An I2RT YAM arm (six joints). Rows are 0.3 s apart.
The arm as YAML. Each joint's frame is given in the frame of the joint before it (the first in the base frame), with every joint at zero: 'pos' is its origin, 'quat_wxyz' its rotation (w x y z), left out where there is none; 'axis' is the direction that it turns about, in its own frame. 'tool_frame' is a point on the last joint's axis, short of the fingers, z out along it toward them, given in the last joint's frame.
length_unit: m
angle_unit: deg
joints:
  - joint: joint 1
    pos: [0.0, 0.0, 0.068]
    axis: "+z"
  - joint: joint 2
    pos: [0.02, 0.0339, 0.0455]
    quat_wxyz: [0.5, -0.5, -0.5, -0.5]
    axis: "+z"
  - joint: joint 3
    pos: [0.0, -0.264, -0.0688]
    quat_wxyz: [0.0, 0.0, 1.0, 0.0]
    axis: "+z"
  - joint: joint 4
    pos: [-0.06, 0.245, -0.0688]
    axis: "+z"
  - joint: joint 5
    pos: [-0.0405, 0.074, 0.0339]
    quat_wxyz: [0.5, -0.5, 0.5, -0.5]
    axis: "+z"
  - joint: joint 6
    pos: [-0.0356, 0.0, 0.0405]
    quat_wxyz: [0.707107, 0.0, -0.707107, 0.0]
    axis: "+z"
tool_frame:
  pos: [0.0, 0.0, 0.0]
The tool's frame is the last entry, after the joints.
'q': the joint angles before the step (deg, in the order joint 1, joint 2, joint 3, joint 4, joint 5, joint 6). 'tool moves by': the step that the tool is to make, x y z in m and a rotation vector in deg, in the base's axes. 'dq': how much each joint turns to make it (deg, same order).
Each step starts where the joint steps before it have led.
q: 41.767, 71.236, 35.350, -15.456, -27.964, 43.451
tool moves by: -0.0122, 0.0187, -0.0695, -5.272, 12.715, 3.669
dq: 4.818, 15.176, -4.531, 9.038, -3.620, 4.288
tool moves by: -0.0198, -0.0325, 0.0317, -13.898, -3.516, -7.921
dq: 0.034, -14.028, 0.386, -21.140, 14.309, 2.395
